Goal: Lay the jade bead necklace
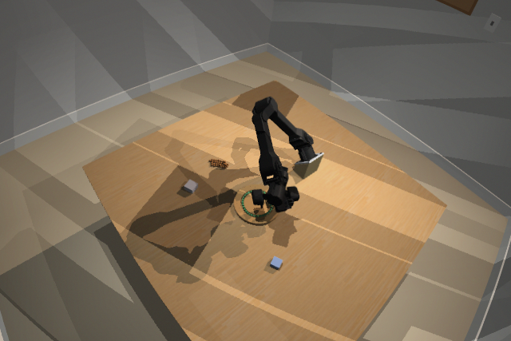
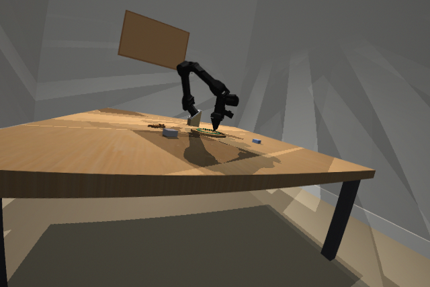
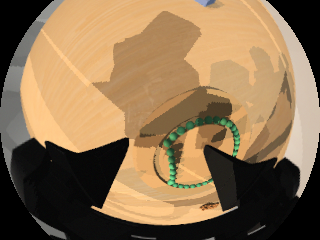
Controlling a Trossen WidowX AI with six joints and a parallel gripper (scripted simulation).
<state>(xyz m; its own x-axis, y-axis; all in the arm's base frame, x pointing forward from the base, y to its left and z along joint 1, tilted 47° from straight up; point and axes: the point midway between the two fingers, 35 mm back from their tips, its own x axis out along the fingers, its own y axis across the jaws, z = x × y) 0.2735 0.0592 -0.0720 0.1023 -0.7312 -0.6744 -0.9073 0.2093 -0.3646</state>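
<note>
The round wooden bead board lies 4 cm ahead of my gripper tip, 5 cm to the right of it and 1 cm below it. Round my gripper tip: blue block 13 cm ahead, 21 cm to the left, 1 cm below; then pale grey block 24 cm ahead, 27 cm to the right, 1 cm below.
</note>
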